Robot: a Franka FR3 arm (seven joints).
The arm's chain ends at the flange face. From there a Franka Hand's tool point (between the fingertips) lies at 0.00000 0.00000 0.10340 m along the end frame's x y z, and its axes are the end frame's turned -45 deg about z.
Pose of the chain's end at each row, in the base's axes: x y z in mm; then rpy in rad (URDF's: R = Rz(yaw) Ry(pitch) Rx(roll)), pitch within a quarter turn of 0, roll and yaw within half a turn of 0:
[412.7, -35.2, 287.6, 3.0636, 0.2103, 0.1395]
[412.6, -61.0, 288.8, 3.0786, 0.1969, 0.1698]
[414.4, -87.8, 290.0, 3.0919, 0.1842, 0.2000]
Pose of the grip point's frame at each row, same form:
[392.5, -46.2, 186.8, -3.0458, 0.2029, 0.9429]
[393.8, -70.8, 187.6, -3.0452, 0.1830, 0.9703]
[396.9, -96.6, 188.5, -3.0452, 0.1648, 0.9980]

